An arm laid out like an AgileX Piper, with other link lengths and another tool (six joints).
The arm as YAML. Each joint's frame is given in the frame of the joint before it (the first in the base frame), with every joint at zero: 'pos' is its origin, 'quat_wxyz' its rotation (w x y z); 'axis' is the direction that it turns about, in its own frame. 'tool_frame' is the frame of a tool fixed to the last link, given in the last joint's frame.
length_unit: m
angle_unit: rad
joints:
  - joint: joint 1
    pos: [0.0, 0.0, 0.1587]
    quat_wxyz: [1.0, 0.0, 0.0, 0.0]
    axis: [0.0, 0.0, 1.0]
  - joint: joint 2
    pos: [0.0, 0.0, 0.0]
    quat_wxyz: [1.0, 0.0, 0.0, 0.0]
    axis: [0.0, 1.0, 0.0]
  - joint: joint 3
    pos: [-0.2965, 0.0, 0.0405]
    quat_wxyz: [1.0, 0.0, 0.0, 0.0]
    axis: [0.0, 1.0, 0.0]
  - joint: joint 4
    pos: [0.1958, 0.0, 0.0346]
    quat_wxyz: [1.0, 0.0, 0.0, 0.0]
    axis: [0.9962, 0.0, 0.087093]
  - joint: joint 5
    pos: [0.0, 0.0, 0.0]
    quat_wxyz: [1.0, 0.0, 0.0, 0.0]
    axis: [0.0, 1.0, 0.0]
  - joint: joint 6
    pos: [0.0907, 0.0, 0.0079]
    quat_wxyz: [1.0, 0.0, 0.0, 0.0]
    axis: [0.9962, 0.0, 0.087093]
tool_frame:
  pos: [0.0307, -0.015, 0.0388]
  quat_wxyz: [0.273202, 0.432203, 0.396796, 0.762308]
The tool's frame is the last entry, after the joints.
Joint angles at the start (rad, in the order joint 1, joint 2, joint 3, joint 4, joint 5, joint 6): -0.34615, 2.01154, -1.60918, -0.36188, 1.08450, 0.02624
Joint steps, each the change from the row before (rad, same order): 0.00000, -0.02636, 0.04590, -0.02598, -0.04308, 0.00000; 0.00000, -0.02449, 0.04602, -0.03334, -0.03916, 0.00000; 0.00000, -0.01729, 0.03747, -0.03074, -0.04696, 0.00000; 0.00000, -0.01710, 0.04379, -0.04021, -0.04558, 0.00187; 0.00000, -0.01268, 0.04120, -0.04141, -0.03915, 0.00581; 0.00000, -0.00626, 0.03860, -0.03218, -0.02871, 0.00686; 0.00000, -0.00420, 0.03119, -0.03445, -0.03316, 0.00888; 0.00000, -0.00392, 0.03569, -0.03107, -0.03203, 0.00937; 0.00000, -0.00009, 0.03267, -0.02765, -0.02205, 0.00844; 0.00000, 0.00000, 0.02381, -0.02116, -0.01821, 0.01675; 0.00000, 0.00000, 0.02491, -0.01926, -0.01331, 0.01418; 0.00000, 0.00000, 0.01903, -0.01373, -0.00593, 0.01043; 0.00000, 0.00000, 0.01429, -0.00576, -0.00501, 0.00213
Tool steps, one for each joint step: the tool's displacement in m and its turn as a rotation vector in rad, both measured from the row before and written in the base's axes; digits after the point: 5 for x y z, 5 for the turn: -0.00426, 0.00087, 0.00265, -0.02539, -0.01269, 0.02324; -0.00470, 0.00061, 0.00184, -0.02951, -0.00474, 0.02579; -0.00183, 0.00049, 0.00129, -0.02789, -0.01373, 0.02955; -0.00298, 0.00057, -0.00013, -0.03203, -0.00396, 0.03279; -0.00297, 0.00050, -0.00158, -0.02929, 0.00226, 0.02926; -0.00322, 0.00085, -0.00451, -0.01742, 0.01175, 0.02152; -0.00140, 0.00057, -0.00307, -0.01966, 0.00253, 0.02444; -0.00230, 0.00128, -0.00461, -0.01358, 0.00678, 0.02330; -0.00274, 0.00114, -0.00600, -0.00938, 0.01555, 0.01844; -0.00196, 0.00067, -0.00408, -0.00497, 0.00443, 0.00677; -0.00277, 0.00084, -0.00468, -0.00324, 0.01034, 0.00582; -0.00267, 0.00060, -0.00376, -0.00187, 0.01136, 0.00226; -0.00197, 0.00086, -0.00306, 0.00134, 0.00972, 0.00425
